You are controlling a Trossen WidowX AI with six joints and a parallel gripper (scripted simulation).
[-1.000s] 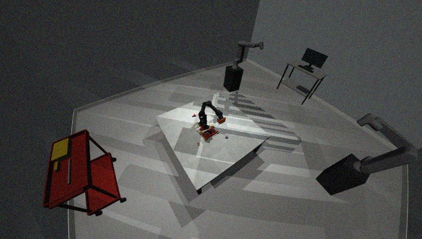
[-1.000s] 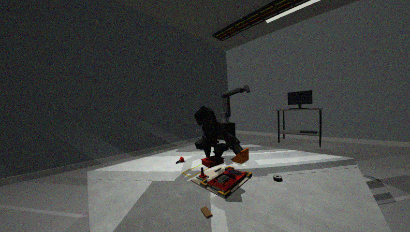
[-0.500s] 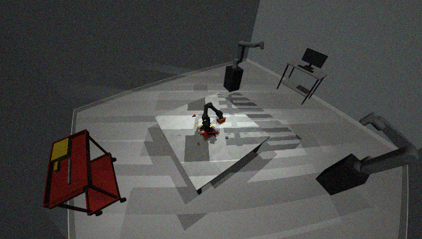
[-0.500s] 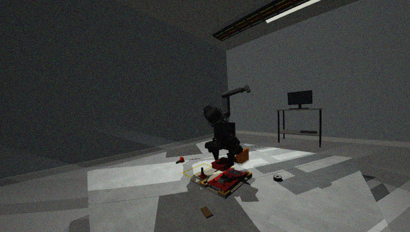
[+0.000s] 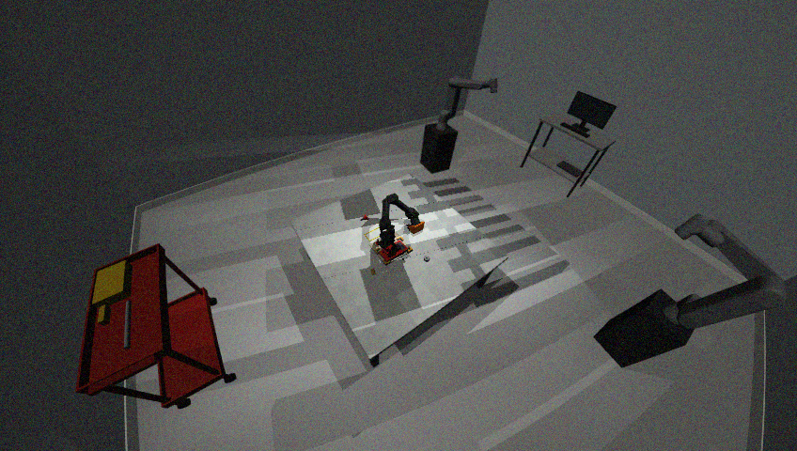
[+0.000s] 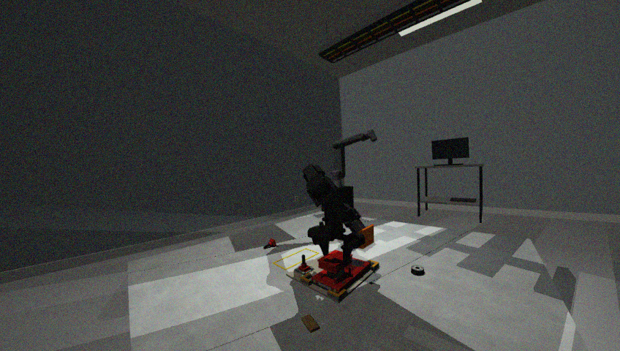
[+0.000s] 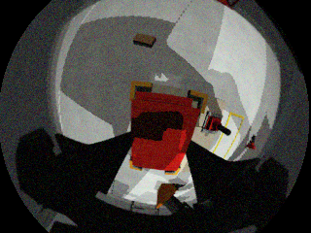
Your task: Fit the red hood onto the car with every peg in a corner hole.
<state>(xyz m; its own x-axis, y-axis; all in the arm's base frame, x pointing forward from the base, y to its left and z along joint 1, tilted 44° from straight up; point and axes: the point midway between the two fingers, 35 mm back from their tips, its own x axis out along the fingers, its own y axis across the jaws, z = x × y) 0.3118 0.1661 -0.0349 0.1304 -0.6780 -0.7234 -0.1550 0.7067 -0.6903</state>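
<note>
My gripper tip is 50 mm above the grey engine block. Round my gripper tip: red hood (10 mm above); small wooden block (170 mm ahead, 90 mm to the left, 70 mm below).
</note>
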